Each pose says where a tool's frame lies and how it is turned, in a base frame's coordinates. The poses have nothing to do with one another.
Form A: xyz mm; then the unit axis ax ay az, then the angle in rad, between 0 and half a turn.
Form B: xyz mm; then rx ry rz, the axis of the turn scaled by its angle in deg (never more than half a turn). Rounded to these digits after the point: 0 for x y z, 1 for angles.
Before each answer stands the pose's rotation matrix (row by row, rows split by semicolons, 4 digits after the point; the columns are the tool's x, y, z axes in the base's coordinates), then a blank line. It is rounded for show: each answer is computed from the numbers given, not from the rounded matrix.
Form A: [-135 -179 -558 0.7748 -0.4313 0.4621 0.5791]
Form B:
0.9348 -0.3074 -0.1777; 0.1984 0.8673 -0.4566; 0.2944 0.3916 0.8718

[-135 -179 -558 25.7 -14.3 15.3]
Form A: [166 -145 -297 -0.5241 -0.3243 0.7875 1.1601]
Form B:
0.5643 -0.6199 -0.5453; 0.8241 0.4624 0.3271; 0.0494 -0.6339 0.7718

[166 -145 -297 -34.8 -21.6 52.3]
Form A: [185 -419 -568 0.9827 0.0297 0.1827 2.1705]
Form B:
0.9464 -0.1052 0.3054; 0.1965 -0.5630 -0.8027; 0.2564 0.8197 -0.5122

[185 -419 -568 122.2 3.7 22.7]
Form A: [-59 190 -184 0.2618 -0.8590 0.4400 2.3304]
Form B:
-0.5729 -0.6988 -0.4283; -0.0607 0.5574 -0.8281; 0.8174 -0.4484 -0.3617

[-59 190 -184 35.0 -114.7 58.7]
